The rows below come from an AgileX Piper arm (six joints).
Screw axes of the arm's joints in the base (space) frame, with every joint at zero. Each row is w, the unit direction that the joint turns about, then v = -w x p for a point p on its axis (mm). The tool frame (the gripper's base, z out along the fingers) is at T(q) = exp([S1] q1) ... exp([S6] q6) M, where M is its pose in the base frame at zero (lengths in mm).
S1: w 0 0 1 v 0.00 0.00 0.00
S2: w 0 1 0 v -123.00 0.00 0.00
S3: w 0 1 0 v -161.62 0.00 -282.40
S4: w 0.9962 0 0.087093 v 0.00 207.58 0.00
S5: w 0 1 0 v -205.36 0.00 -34.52
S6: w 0.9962 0 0.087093 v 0.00 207.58 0.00
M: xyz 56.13 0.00 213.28 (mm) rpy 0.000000 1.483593 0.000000 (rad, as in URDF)
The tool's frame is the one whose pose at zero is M.
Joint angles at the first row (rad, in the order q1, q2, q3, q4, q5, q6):
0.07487, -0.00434, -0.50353, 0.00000, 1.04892, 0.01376
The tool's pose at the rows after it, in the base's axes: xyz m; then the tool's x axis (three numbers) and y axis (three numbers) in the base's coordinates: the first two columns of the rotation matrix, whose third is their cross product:
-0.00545 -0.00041 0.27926 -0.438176 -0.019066 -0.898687 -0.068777 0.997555 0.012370
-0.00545 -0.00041 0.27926 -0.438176 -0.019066 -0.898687 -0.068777 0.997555 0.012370
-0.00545 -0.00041 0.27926 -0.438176 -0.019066 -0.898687 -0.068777 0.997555 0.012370
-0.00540 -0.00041 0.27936 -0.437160 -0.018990 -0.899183 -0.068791 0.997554 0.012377
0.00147 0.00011 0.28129 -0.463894 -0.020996 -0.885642 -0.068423 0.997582 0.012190
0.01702 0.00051 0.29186 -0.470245 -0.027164 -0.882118 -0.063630 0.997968 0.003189
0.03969 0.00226 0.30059 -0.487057 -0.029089 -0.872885 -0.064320 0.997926 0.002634
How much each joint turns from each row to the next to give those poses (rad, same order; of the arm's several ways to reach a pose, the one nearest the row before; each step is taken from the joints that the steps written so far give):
0.00001, -0.00002, 0.00001, -0.00001, 0.00001, 0.00002
0.00000, 0.00000, 0.00000, 0.00000, 0.00000, 0.00000
0.00000, 0.00000, 0.00000, 0.00000, 0.00000, 0.00000
0.00005, 0.00004, -0.00002, -0.00005, -0.00116, 0.00004
-0.00006, 0.04379, -0.00366, 0.00006, -0.01010, -0.00005
0.00004, 0.09244, -0.02225, -0.01016, -0.06243, 0.00003
-0.00010, 0.11948, -0.01881, 0.00011, -0.08142, -0.00011

